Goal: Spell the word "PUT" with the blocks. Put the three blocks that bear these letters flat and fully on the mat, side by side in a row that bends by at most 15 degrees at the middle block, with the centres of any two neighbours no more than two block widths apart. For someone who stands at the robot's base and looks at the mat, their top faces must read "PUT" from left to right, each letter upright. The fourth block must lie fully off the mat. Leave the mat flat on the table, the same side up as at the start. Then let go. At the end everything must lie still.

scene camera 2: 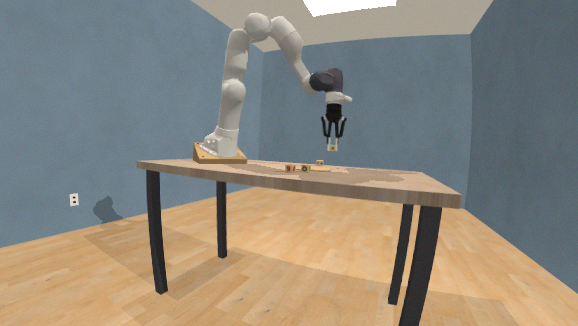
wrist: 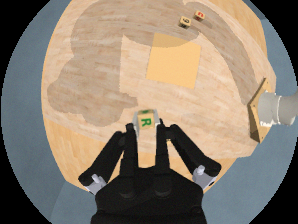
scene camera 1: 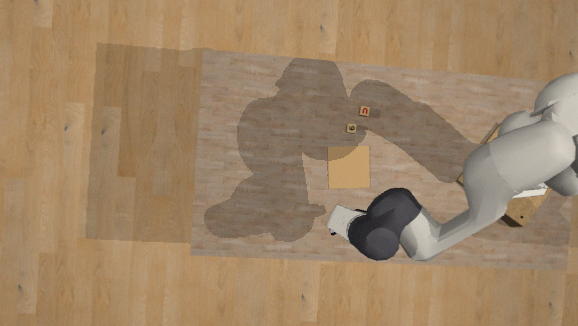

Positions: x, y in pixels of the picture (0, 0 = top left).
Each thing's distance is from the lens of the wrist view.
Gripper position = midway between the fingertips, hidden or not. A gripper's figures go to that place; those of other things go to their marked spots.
gripper [wrist: 146, 116]: 0.23 m
tan mat [wrist: 172, 60]: 0.30 m
